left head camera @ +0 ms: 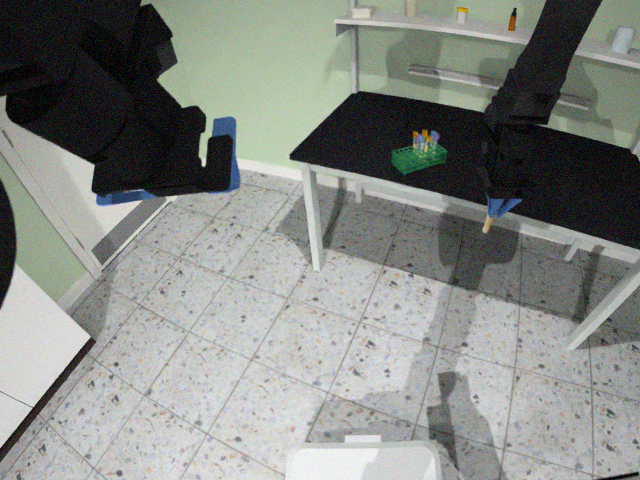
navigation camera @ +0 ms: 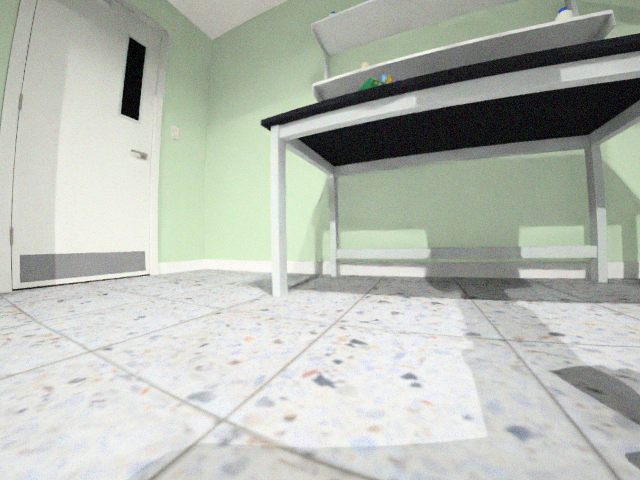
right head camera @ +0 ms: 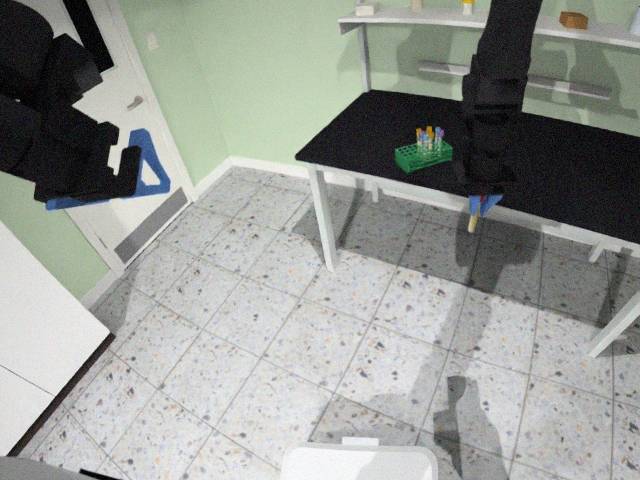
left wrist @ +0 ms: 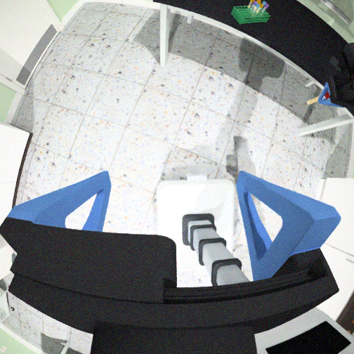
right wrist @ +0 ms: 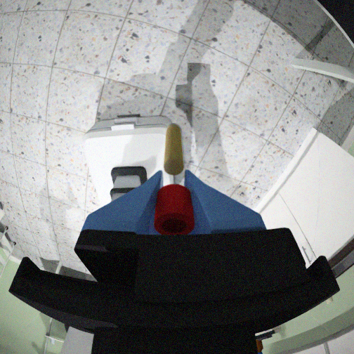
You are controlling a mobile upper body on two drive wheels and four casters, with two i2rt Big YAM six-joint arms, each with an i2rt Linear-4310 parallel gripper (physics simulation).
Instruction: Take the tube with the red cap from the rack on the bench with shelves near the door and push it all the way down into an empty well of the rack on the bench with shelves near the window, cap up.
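Places are measured from the left arm's base along level axes (x back, y left, z down), in centimetres.
Where they show: left gripper, fingertip midpoint: (left head camera: 196,186) (right head camera: 137,191); right gripper, fingertip midpoint: (left head camera: 493,216) (right head camera: 476,214).
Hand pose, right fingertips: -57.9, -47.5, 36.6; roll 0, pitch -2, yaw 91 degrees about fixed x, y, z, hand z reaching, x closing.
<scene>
After its pixels a point has its place, as x, y, z.
My right gripper (left head camera: 495,212) @(-57.9, -47.5, 36.6) (right head camera: 480,210) @(-57.9, -47.5, 36.6) (left wrist: 319,101) (right wrist: 173,177) is shut on the red-capped tube (left head camera: 486,224) @(-58.7, -47.0, 39.7) (right head camera: 472,222) @(-58.5, -47.2, 39.2) (left wrist: 313,100) (right wrist: 174,207), held with the red cap between the blue fingers and the tan body sticking out beyond the tips. In the head views it shows in front of the bench's front edge. My left gripper (left wrist: 173,177) is open and empty, away from the bench. A green rack (left head camera: 408,162) @(-119.4, -42.3, 64.0) (right head camera: 413,161) @(-115.5, -42.0, 61.9) (left wrist: 247,17) (navigation camera: 368,84) @(-112.7, -39.0, 61.2) with several orange-, purple- and blue-capped tubes stands on the black bench (left head camera: 361,124) @(-153.8, -26.3, 64.8) (right head camera: 372,118) @(-158.7, -27.7, 64.8). The rack near the window does not show.
A shelf (left head camera: 434,27) @(-152.1, -55.7, 19.5) (right head camera: 413,17) @(-158.7, -47.2, 19.1) (navigation camera: 439,54) @(-142.9, -84.2, 21.0) with small bottles and boxes runs above the bench. Pale bench legs (left head camera: 313,222) @(-128.9, -2.1, 103.2) (right head camera: 323,222) @(-128.9, -2.1, 103.3) (navigation camera: 278,217) @(-128.9, -2.7, 107.7) stand on the speckled floor. A white door (right head camera: 93,155) (navigation camera: 93,170) @(-162.8, 129.1, 68.1) and a white cabinet (left head camera: 36,335) @(-60.1, 123.5, 103.5) (right head camera: 46,330) @(-56.3, 125.0, 98.9) are at the left.
</scene>
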